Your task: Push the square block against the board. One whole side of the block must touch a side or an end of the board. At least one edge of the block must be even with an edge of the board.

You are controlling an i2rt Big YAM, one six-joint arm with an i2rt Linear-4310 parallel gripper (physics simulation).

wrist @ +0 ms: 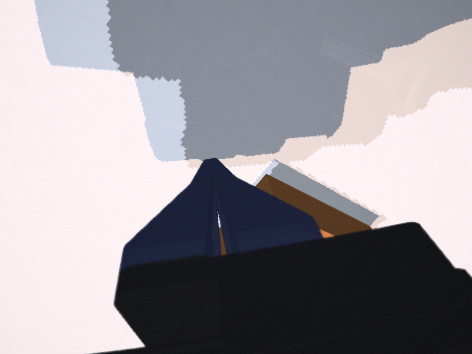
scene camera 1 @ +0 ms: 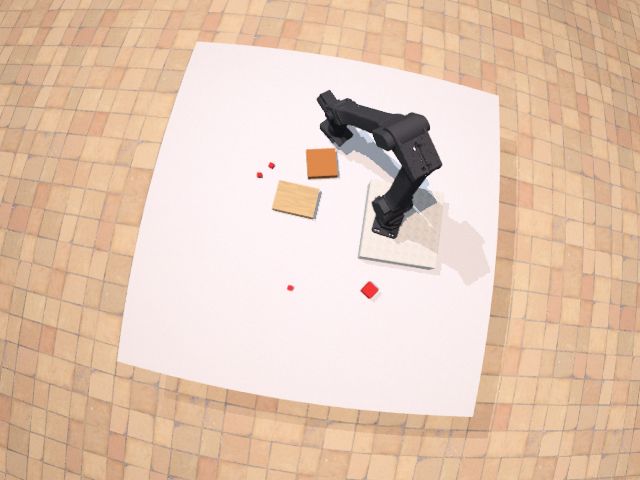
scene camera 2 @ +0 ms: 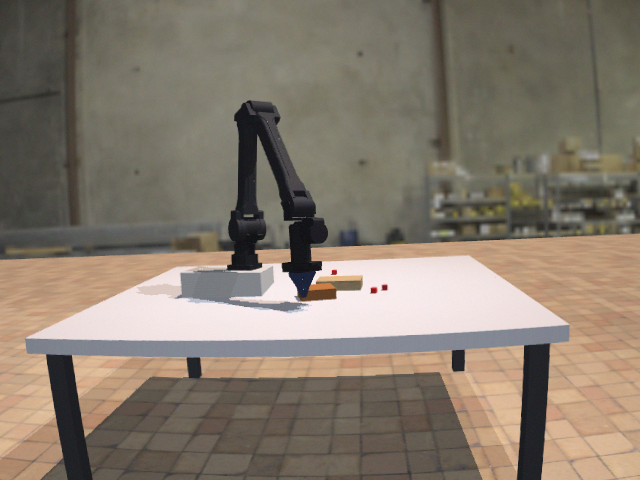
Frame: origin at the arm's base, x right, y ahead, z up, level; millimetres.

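Where they show: gripper, fingertip midpoint: point(wrist: 211, 169) point(scene camera 1: 333, 139) point(scene camera 2: 303, 297); arm's base, origin of the base link: point(scene camera 1: 387, 218) point(scene camera 2: 245, 268).
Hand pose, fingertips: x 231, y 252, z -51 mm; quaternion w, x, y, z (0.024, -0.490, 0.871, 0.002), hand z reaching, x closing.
Each offset is from my fingertips to the top centre of the thing.
The orange square block @[dx -100, dy +14, dz +12 mm] point(scene camera 1: 321, 163) point(scene camera 2: 321, 292) point(wrist: 310, 204) lies flat on the table. The light wooden board @[dx -251, dy +57, dz +12 mm] point(scene camera 1: 296, 199) point(scene camera 2: 347, 282) lies flat near it. A gap separates them in scene camera 1, and the block is turned a little relative to the board. My gripper point(scene camera 2: 303, 296) point(wrist: 211, 169) is shut with nothing between its fingers. Its blue tips are low, near the table, beside the block on the side away from the board. In scene camera 1 the arm hides the fingertips. In the wrist view the fingers hide part of the block.
Two small red cubes @[dx -157, dy +178, dz -3 mm] point(scene camera 1: 271, 165) @[dx -203, dy +206, dz -3 mm] point(scene camera 1: 259, 175) lie left of the block and board. Another small red cube @[dx -538, dy -15, dz -3 mm] point(scene camera 1: 290, 287) and a larger red block @[dx -469, dy -265, dz +21 mm] point(scene camera 1: 369, 289) lie lower in scene camera 1. The arm stands on a pale base slab point(scene camera 1: 398, 255) point(scene camera 2: 222, 285).
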